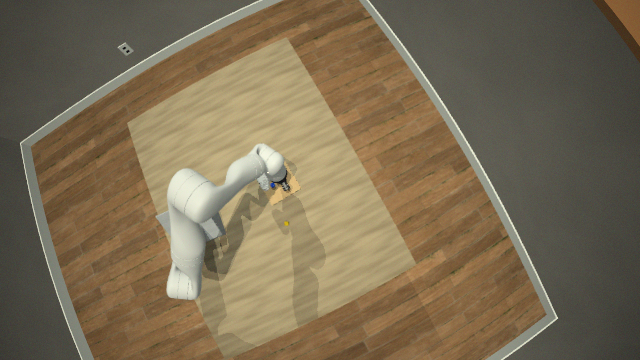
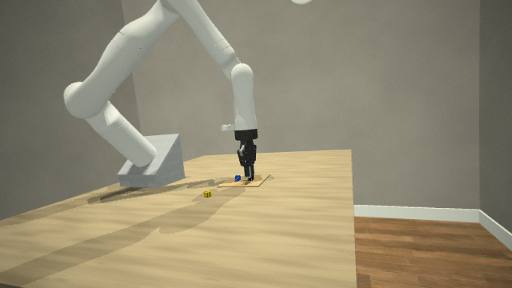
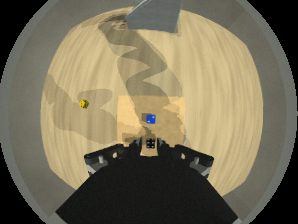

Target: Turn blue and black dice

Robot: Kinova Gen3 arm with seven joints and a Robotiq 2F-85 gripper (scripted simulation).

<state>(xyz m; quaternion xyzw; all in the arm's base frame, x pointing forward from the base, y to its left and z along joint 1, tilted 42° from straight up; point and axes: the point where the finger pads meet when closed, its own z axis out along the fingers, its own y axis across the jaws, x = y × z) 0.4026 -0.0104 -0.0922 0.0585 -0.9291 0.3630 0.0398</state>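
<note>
The black die is 20 mm below my hand. Round my hand: tan mat: 30 mm below, 20 mm behind; yellow die: 170 mm to the right, 50 mm behind, 30 mm below; blue die: 40 mm behind, 20 mm below.
</note>
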